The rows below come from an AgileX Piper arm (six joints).
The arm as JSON. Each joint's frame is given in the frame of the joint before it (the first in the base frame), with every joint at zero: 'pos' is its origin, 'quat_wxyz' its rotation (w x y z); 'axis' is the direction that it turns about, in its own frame. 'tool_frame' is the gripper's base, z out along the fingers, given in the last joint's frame.
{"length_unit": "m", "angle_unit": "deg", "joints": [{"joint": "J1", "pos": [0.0, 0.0, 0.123], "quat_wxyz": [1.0, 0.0, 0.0, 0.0], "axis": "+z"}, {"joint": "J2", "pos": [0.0, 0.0, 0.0], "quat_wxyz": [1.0, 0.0, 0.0, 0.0], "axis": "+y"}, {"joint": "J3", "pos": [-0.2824, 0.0, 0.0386], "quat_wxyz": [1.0, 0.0, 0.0, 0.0], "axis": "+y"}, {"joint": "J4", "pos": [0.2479, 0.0, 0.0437], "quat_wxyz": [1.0, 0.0, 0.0, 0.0], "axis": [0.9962, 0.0, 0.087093]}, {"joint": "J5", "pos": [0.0, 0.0, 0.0], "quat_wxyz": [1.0, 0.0, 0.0, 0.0], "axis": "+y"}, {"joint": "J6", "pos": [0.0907, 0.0, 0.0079], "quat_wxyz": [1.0, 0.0, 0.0, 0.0], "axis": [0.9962, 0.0, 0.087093]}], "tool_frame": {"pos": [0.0, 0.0, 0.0], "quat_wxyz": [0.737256, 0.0, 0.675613, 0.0]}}
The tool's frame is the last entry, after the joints.
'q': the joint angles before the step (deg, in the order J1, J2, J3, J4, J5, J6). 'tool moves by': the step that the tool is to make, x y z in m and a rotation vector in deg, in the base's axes. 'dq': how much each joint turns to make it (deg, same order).
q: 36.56 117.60 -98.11 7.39 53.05 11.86
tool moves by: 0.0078 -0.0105 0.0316 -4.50 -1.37 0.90
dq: -0.98 -0.19 -7.24 -4.60 9.02 -0.25
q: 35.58 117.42 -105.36 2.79 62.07 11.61
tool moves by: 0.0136 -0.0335 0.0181 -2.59 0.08 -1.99
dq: -4.33 -1.24 -2.30 -1.40 5.10 -2.15
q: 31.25 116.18 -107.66 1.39 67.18 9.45
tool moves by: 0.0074 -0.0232 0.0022 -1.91 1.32 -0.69
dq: -3.07 -0.45 -0.01 -0.25 2.60 -2.43
